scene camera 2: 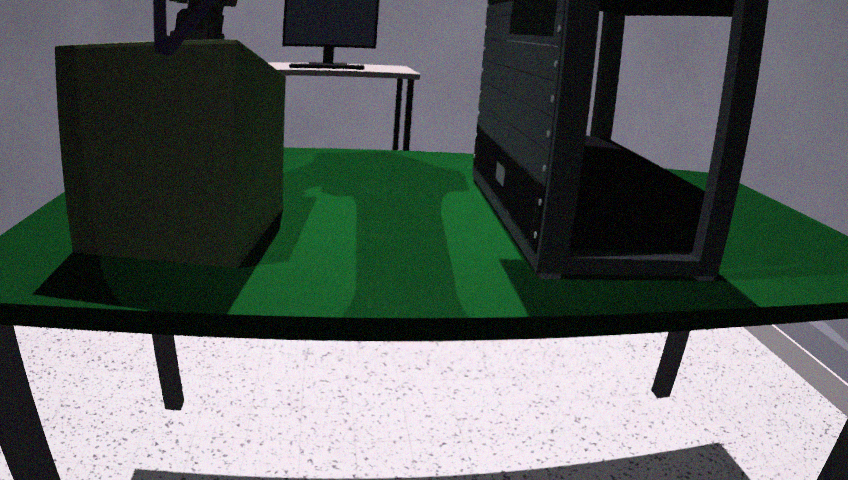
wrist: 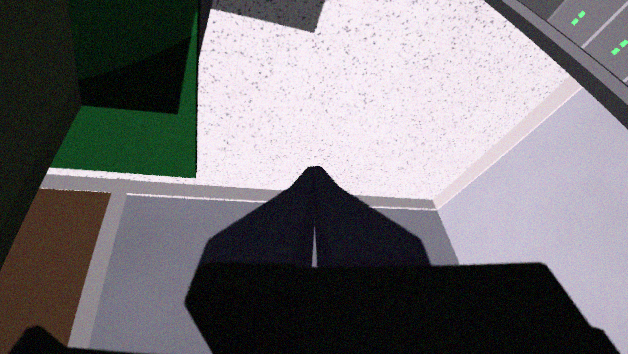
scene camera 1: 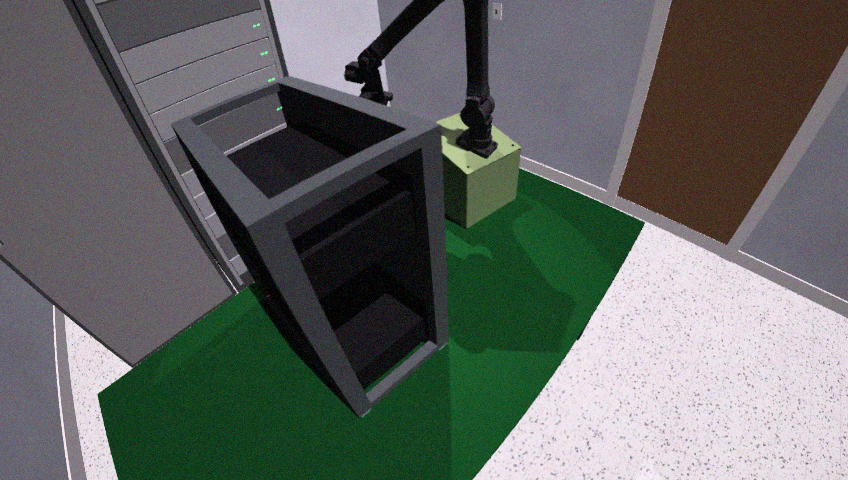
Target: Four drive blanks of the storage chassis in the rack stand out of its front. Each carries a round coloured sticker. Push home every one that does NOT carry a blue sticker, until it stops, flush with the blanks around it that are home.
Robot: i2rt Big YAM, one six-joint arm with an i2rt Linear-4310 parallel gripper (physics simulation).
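Seen in the pictures: gripper, fingertip midpoint: (scene camera 2: 162,54) (wrist: 314,177); arm's base at its link origin: (scene camera 2: 194,65) (scene camera 1: 476,145).
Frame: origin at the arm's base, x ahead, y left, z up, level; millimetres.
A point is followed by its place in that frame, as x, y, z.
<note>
The open-frame rack (scene camera 1: 435,249) {570, 215, 115} (scene camera 2: 574,142) {468, -278, -59} stands on the green table. Scene camera 1 shows it from behind. In scene camera 2, grey front panels (scene camera 2: 516,92) {481, -76, -23} and a darker lower unit (scene camera 2: 517,189) {468, -140, -160} with a pale label show at a steep angle. Drive blanks and their coloured stickers cannot be made out, nor which unit is the storage chassis. My gripper (scene camera 2: 167,49) {13, -395, 35} (wrist: 314,177) {13, -395, 35} is shut and empty, its fingertips together. It is near the top of the pedestal, well apart from the rack front. In scene camera 1, I cannot make out the fingers.
The arm stands on a pale green pedestal (scene camera 1: 490,184) {40, 76, -108} (scene camera 2: 172,154) {-11, -170, -98} across the green table top (scene camera 1: 511,321) {405, 332, -241} (scene camera 2: 404,237) {311, -108, -241} from the rack. A large grey cabinet (scene camera 1: 136,226) with green lights stands beyond the rack. A side desk (scene camera 2: 380,71) bears a monitor (scene camera 2: 330,23).
</note>
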